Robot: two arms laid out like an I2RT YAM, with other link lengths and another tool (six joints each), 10 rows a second.
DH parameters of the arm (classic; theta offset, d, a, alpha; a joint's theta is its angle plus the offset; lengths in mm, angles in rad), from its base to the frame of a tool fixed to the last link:
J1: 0 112.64 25.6 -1.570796
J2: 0 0 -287.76 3.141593
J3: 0.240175 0 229.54 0
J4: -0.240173 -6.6 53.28 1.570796
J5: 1.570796 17.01 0 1.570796
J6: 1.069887 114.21 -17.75 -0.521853
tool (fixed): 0 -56.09 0 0
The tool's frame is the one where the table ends.
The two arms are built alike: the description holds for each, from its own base.
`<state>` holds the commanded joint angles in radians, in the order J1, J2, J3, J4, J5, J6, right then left.
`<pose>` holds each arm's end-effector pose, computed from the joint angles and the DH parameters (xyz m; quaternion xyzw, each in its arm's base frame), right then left.
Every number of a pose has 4 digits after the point. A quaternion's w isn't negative.
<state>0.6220 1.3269 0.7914 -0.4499 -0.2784 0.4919 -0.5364 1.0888 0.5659 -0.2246 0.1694 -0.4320</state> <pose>0.2004 0.1411 0.2223 -0.3810 0.8040 0.4350 0.1388 0.1768 -0.1130 0.2354 -0.2046 0.9552 -0.0811 0.1978</pose>
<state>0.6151 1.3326 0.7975 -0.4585 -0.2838 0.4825 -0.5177 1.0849 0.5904 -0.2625 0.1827 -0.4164</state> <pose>0.2018 0.1407 0.2223 -0.3817 0.8044 0.4346 0.1356 0.1781 -0.1108 0.2404 -0.2036 0.9560 -0.0783 0.1960</pose>
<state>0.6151 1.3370 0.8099 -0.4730 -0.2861 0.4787 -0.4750 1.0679 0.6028 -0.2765 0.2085 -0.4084</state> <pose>0.2027 0.1416 0.2240 -0.3827 0.8045 0.4345 0.1322 0.1800 -0.1039 0.2465 -0.2138 0.9524 -0.0862 0.1992</pose>
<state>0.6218 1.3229 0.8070 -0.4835 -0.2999 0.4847 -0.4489 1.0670 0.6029 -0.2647 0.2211 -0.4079</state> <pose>0.1986 0.1417 0.2254 -0.3837 0.8009 0.4415 0.1286 0.1827 -0.1001 0.2479 -0.2226 0.9493 -0.0916 0.2023</pose>
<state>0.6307 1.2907 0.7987 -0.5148 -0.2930 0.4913 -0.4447 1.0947 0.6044 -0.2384 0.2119 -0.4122</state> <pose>0.1909 0.1380 0.2277 -0.3827 0.8029 0.4396 0.1248 0.1887 -0.1012 0.2457 -0.2288 0.9478 -0.0888 0.2036</pose>
